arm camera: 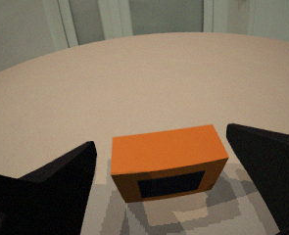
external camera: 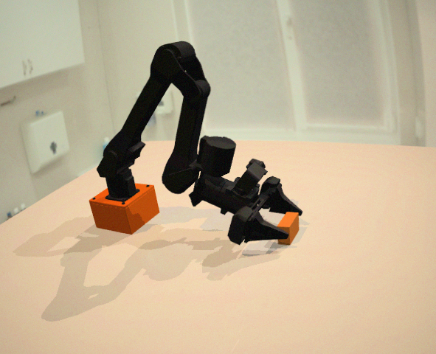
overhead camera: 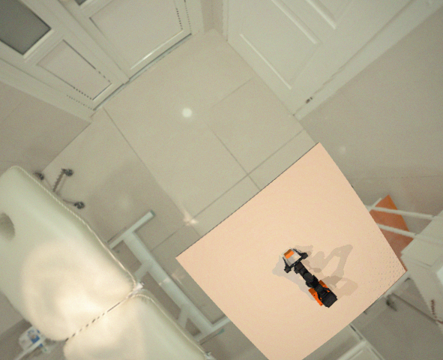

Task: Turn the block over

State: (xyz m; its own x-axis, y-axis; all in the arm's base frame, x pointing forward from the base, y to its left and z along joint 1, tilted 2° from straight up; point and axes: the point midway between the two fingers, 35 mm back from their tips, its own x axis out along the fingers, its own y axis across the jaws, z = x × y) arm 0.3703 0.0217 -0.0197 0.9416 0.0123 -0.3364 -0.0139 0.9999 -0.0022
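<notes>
Right now my gripper tip is 2 cm past the block and 1 cm above it.
</notes>
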